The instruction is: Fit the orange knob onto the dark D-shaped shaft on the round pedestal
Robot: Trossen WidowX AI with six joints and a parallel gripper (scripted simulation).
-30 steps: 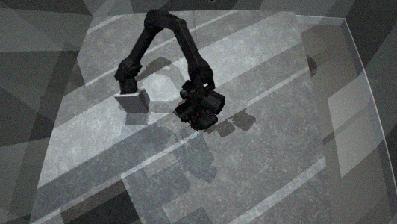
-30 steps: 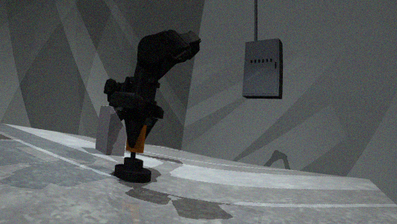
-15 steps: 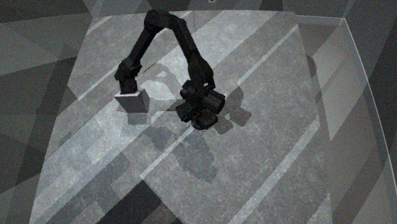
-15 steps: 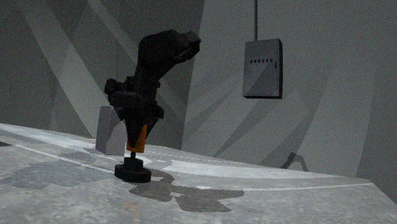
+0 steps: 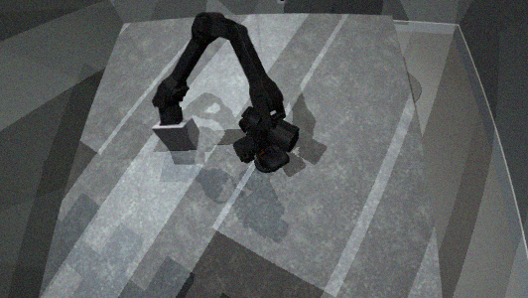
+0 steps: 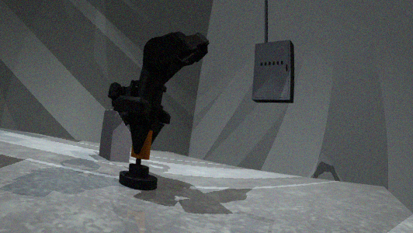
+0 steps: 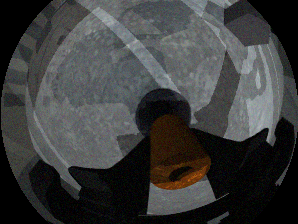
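Right now my gripper tip is 20 mm below the knob. From my gripper tip the other things lie so: dark pedestal (40 mm below).
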